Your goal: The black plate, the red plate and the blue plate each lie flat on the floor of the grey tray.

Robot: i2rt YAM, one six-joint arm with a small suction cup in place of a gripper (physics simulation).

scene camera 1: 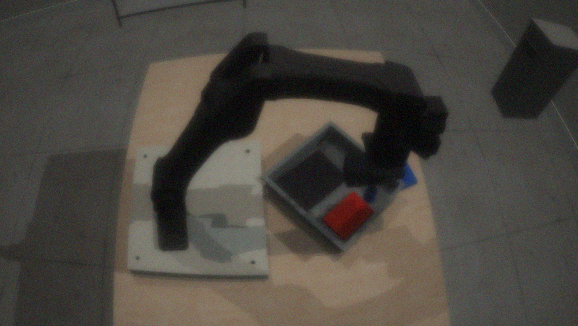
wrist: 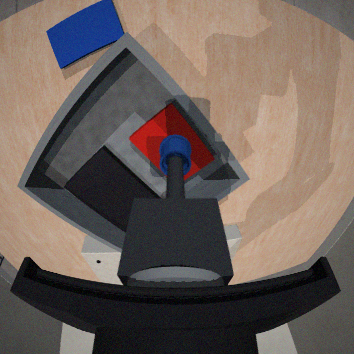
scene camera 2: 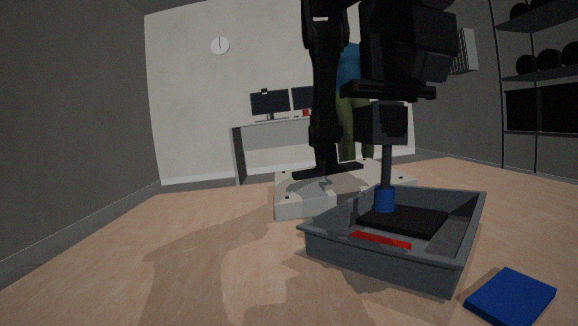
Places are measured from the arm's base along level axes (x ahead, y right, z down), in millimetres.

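Pixels of known places: hand at its tool point: [scene camera 1: 369, 197] [wrist: 174, 148] [scene camera 2: 383, 208]; arm's base at its link origin: [scene camera 1: 171, 208] [scene camera 2: 328, 171].
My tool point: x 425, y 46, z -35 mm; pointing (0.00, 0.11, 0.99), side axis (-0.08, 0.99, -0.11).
Observation:
For each thing: its top centre in the pictures, then the offset to it from my tool point. Level surfaces: height alone.
- black plate at its top centre: [wrist: 115, 198] [scene camera 2: 403, 215] [scene camera 1: 310, 180] dx -103, dy -94, dz +66 mm
- grey tray at its top centre: [wrist: 122, 183] [scene camera 2: 405, 208] [scene camera 1: 337, 180] dx -51, dy -65, dz +30 mm
- red plate at its top centre: [wrist: 173, 148] [scene camera 2: 369, 246] [scene camera 1: 349, 214] dx -34, dy +4, dz +67 mm
- blue plate at its top centre: [scene camera 2: 511, 294] [wrist: 82, 31] [scene camera 1: 402, 171] dx +134, dy -86, dz +71 mm
- wooden table at its surface level: dz +80 mm
The black plate [scene camera 1: 311, 178] [scene camera 2: 407, 221] [wrist: 111, 185] lies flat inside the grey tray [scene camera 1: 301, 216] [scene camera 2: 380, 266] [wrist: 75, 103]. The red plate [scene camera 1: 345, 216] [scene camera 2: 380, 240] [wrist: 150, 132] lies beside it in the tray, near one wall, and looks flat on the floor; in scene camera 2 the wall hides part of it. The blue plate [scene camera 1: 410, 176] [scene camera 2: 511, 296] [wrist: 86, 34] lies flat on the table outside a tray corner. My suction cup [scene camera 1: 370, 193] [scene camera 2: 384, 200] [wrist: 175, 151] is blue and points down above the tray, over the red plate in the wrist view. No plate hangs from it.
The arm's pale base plate [scene camera 1: 225, 200] [scene camera 2: 300, 206] stands on the wooden table [scene camera 1: 350, 295] [scene camera 2: 190, 260] [wrist: 290, 120], close to one tray corner. The arm reaches over the tray. A desk with monitors and a person stand behind the table in scene camera 2.

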